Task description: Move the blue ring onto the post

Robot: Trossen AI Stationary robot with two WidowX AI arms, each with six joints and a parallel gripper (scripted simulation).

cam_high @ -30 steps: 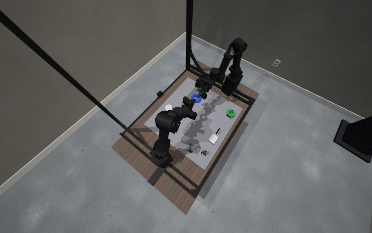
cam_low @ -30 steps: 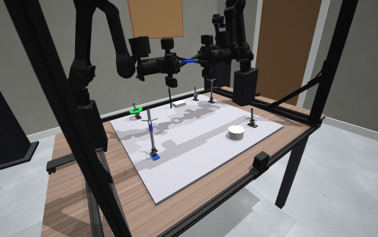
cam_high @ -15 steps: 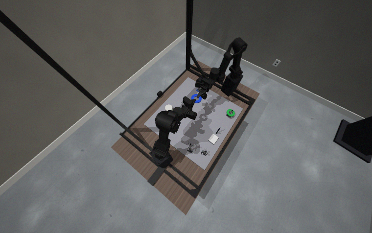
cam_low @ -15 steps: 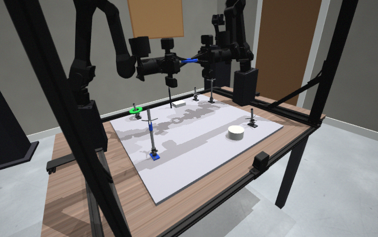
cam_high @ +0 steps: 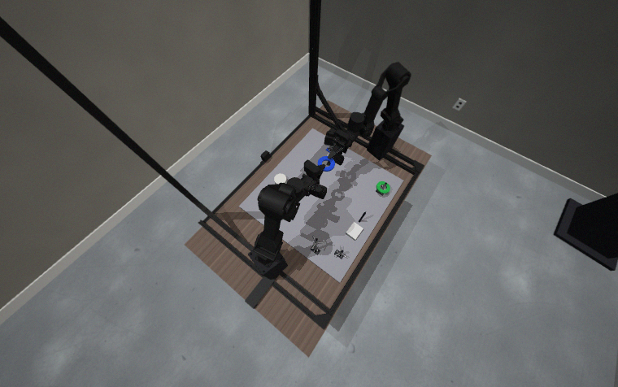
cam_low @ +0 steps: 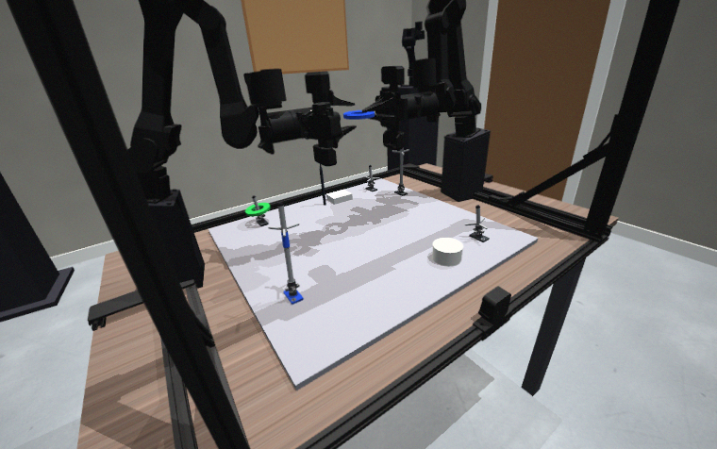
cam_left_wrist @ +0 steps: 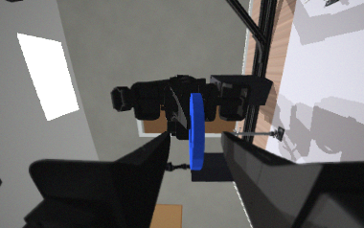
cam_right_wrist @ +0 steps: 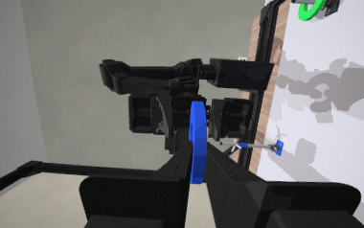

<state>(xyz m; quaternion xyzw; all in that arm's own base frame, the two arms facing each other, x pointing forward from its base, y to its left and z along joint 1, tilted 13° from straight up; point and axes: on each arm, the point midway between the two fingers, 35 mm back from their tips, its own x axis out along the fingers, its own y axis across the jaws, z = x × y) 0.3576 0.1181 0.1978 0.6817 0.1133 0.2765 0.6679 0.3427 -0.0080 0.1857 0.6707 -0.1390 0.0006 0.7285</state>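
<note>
My left hand is 5 cm to the left of the blue ring. Also, from my left hand: white block (25 cm ahead, 9 cm to the right, 29 cm below); then short post (19 cm behind, 26 cm to the right, 25 cm below); then black pen (24 cm ahead, 3 cm to the right, 20 cm below).
The blue ring lies 5 cm to the left of my right hand. From my right hand the other things lie so: white block: 29 cm below, 24 cm ahead; then short post: 25 cm below, 19 cm behind, 17 cm to the right; then black pen: 23 cm ahead, 20 cm below, 6 cm to the left.
</note>
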